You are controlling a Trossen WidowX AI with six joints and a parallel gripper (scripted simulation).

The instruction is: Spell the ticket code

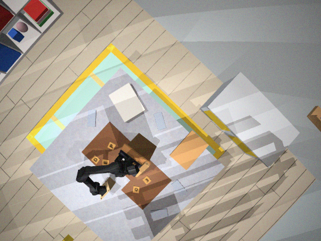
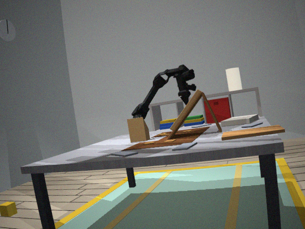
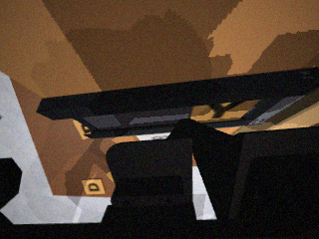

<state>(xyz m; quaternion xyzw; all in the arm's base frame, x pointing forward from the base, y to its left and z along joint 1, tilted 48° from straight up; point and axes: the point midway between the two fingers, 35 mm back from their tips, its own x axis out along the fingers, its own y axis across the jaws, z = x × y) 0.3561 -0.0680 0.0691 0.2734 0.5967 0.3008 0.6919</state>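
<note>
Now: the letter tile 220 mm to the right of my gripper tip, 220 mm behind it and 180 mm below it. From my gripper tip the other things lie so: white block 360 mm to the left, 310 mm ahead, 160 mm below; then white ticket 80 mm below, 50 mm behind, 20 mm to the left; then brown mat 180 mm below, 160 mm behind, 10 mm to the right.
</note>
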